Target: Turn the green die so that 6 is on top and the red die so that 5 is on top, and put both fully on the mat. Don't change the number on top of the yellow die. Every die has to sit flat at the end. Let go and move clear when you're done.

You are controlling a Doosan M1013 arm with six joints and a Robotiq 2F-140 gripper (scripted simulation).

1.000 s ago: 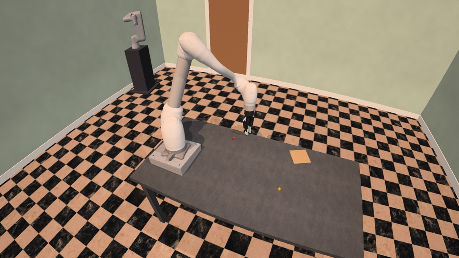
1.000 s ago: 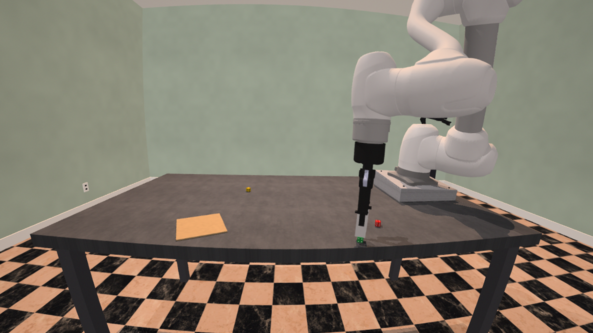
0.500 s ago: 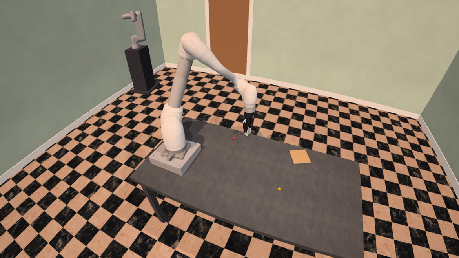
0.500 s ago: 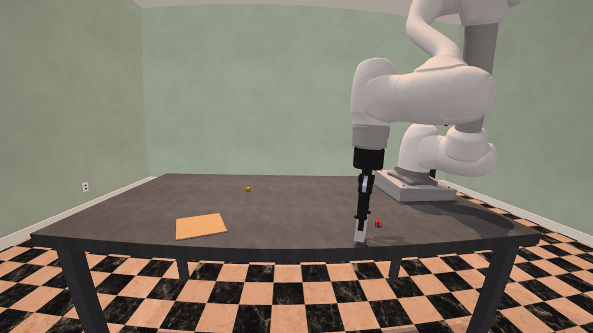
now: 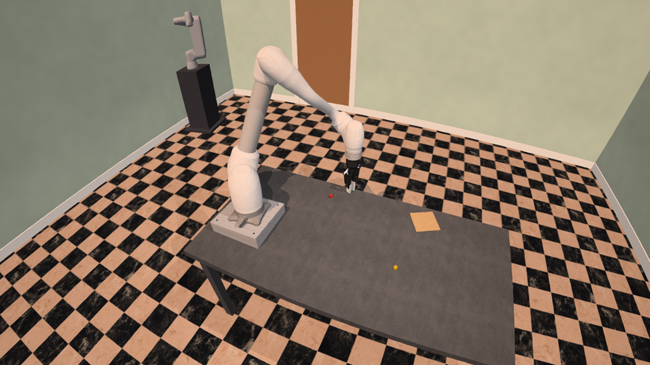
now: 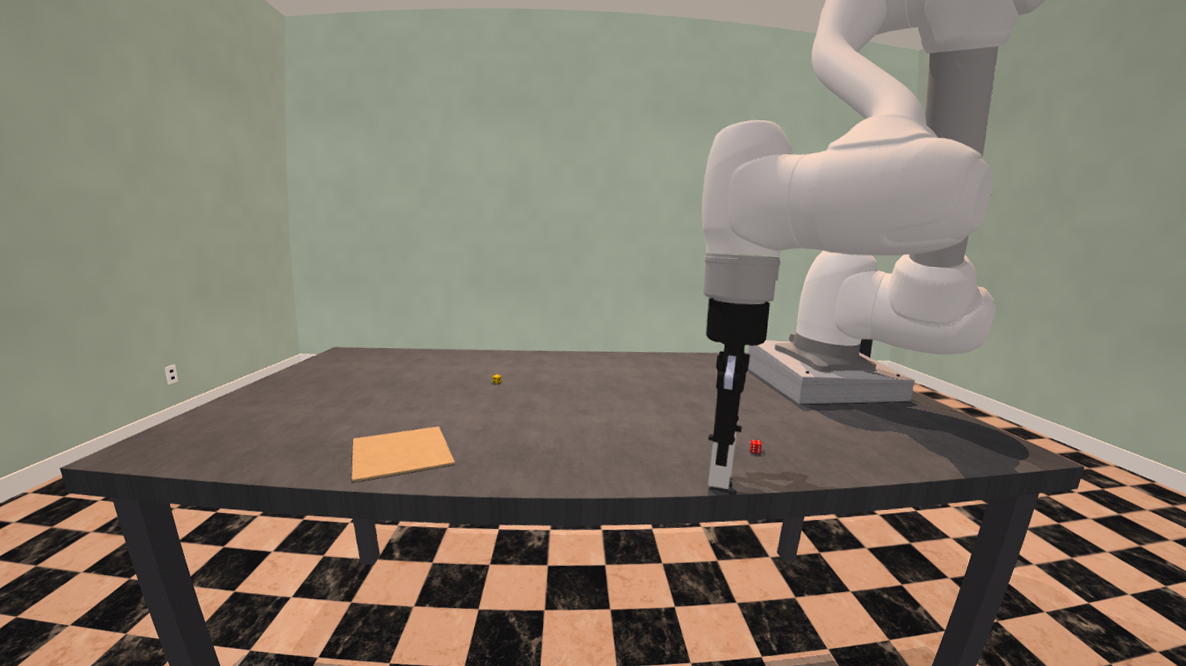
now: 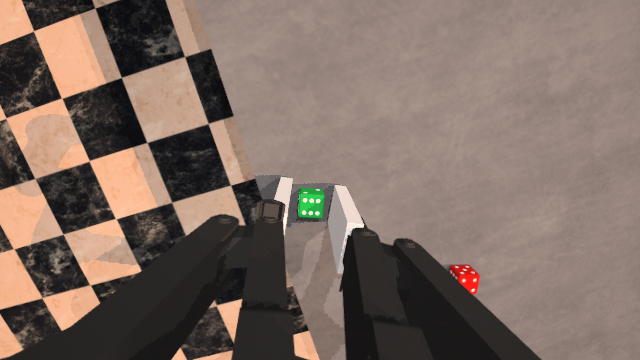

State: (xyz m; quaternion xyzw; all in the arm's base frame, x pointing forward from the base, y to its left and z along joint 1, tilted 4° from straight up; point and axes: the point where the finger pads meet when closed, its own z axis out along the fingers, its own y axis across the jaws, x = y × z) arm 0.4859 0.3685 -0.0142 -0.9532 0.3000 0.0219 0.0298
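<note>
The green die is 3 cm below my hand. Round my hand: yellow die (30 cm ahead, 51 cm to the right, 3 cm below); then red die (10 cm behind, 8 cm to the right, 3 cm below); then orange mat (45 cm ahead, 16 cm to the right, 4 cm below).
</note>
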